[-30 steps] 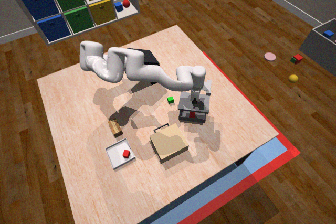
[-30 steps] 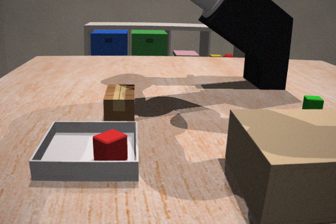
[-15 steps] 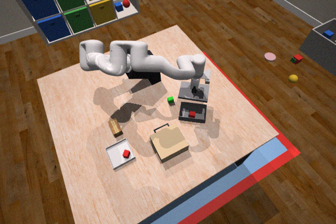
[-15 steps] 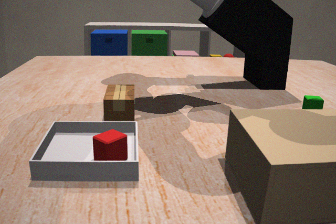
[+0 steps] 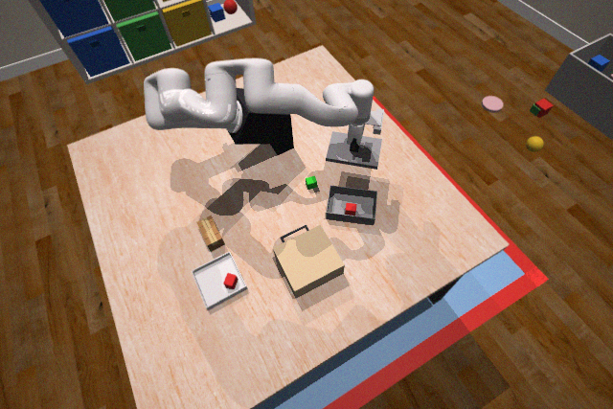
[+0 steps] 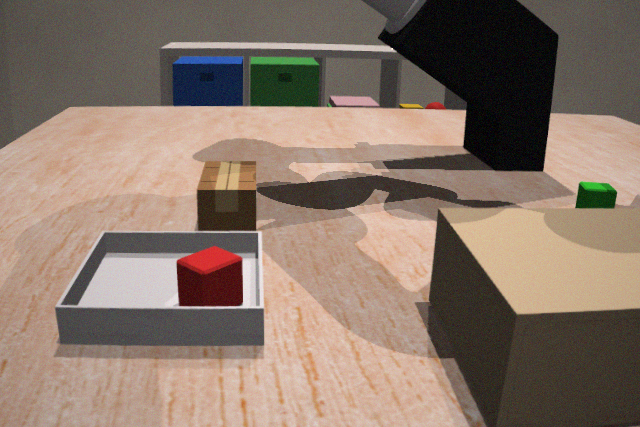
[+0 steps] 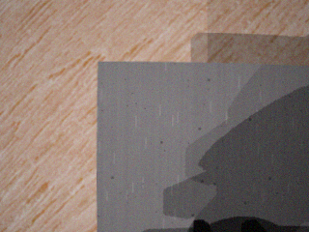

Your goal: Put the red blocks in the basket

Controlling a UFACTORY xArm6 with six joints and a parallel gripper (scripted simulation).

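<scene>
Right now my hand is 30 mm above the grey lid. From my hand the other things lie so: drawer: 230 mm ahead, 340 mm to the right, 150 mm below; light wooden cabinet: 240 mm ahead, 340 mm to the right, 150 mm below; metal box: 130 mm ahead, 90 mm to the right, 160 mm below.
</scene>
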